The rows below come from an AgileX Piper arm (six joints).
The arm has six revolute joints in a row. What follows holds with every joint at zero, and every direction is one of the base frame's.
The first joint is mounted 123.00 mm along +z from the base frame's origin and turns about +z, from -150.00 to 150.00 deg.
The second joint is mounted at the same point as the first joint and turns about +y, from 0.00 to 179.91 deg.
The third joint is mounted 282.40 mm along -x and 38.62 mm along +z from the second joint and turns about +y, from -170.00 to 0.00 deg.
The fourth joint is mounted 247.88 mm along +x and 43.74 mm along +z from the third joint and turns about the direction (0.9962, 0, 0.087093), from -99.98 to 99.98 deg.
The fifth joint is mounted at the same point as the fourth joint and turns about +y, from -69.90 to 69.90 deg.
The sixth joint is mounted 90.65 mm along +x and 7.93 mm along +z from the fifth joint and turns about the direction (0.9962, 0, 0.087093), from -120.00 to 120.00 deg.
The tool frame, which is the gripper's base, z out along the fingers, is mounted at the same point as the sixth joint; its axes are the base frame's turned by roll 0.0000, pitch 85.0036 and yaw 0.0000 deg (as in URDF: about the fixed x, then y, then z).
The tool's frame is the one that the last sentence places.
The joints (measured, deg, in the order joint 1, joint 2, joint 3, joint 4, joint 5, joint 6), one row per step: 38.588, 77.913, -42.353, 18.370, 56.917, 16.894; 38.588, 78.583, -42.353, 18.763, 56.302, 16.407; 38.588, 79.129, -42.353, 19.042, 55.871, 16.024; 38.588, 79.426, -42.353, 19.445, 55.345, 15.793; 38.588, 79.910, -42.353, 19.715, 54.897, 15.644; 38.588, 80.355, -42.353, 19.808, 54.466, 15.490; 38.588, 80.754, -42.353, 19.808, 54.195, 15.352; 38.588, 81.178, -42.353, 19.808, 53.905, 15.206; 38.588, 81.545, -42.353, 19.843, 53.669, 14.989; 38.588, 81.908, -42.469, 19.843, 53.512, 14.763; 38.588, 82.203, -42.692, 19.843, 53.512, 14.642; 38.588, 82.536, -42.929, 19.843, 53.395, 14.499; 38.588, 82.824, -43.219, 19.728, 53.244, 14.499; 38.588, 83.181, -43.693, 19.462, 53.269, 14.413; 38.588, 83.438, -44.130, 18.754, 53.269, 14.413
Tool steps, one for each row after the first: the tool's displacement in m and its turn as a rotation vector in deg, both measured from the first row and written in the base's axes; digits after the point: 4 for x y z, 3 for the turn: 0.0014, 0.0015, -0.0023, 0.186, 0.094, 0.099; 0.0025, 0.0027, -0.0043, 0.274, 0.209, 0.202; 0.0033, 0.0038, -0.0052, 0.621, 0.150, 0.064; 0.0043, 0.0048, -0.0069, 0.716, 0.251, -0.065; 0.0054, 0.0056, -0.0086, 0.709, 0.241, -0.090; 0.0062, 0.0062, -0.0101, 0.596, 0.287, -0.035; 0.0070, 0.0068, -0.0118, 0.476, 0.334, 0.023; 0.0077, 0.0073, -0.0132, 0.399, 0.383, 0.144; 0.0087, 0.0079, -0.0141, 0.340, 0.385, 0.317; 0.0096, 0.0087, -0.0144, 0.310, 0.412, 0.433; 0.0108, 0.0096, -0.0148, 0.318, 0.351, 0.538; 0.0122, 0.0105, -0.0148, 0.310, 0.161, 0.562; 0.0140, 0.0115, -0.0145, 0.209, -0.066, 0.803; 0.0159, 0.0120, -0.0140, -0.138, -0.568, 1.204
